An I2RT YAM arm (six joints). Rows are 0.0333 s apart.
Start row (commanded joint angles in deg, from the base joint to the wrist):
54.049, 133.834, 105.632, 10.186, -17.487, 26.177
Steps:
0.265, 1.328, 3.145, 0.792, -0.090, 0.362
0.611, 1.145, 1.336, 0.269, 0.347, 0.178
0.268, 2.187, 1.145, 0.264, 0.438, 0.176
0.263, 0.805, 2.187, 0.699, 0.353, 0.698
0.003, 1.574, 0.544, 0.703, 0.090, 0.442
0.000, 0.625, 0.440, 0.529, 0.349, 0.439
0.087, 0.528, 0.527, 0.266, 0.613, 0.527
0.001, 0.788, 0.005, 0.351, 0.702, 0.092
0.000, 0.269, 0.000, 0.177, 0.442, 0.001
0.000, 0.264, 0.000, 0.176, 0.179, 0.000
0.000, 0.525, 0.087, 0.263, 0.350, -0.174
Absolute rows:
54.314, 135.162, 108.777, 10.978, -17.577, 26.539
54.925, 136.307, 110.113, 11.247, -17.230, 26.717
55.193, 138.494, 111.258, 11.511, -16.792, 26.893
55.456, 139.299, 113.445, 12.210, -16.439, 27.591
55.459, 140.873, 113.989, 12.913, -16.349, 28.033
55.459, 141.498, 114.429, 13.442, -16.000, 28.472
55.546, 142.026, 114.956, 13.708, -15.387, 28.999
55.547, 142.814, 114.961, 14.059, -14.685, 29.091
55.547, 143.083, 114.961, 14.236, -14.243, 29.092
55.547, 143.347, 114.961, 14.412, -14.064, 29.092
55.547, 143.872, 115.048, 14.675, -13.714, 28.918

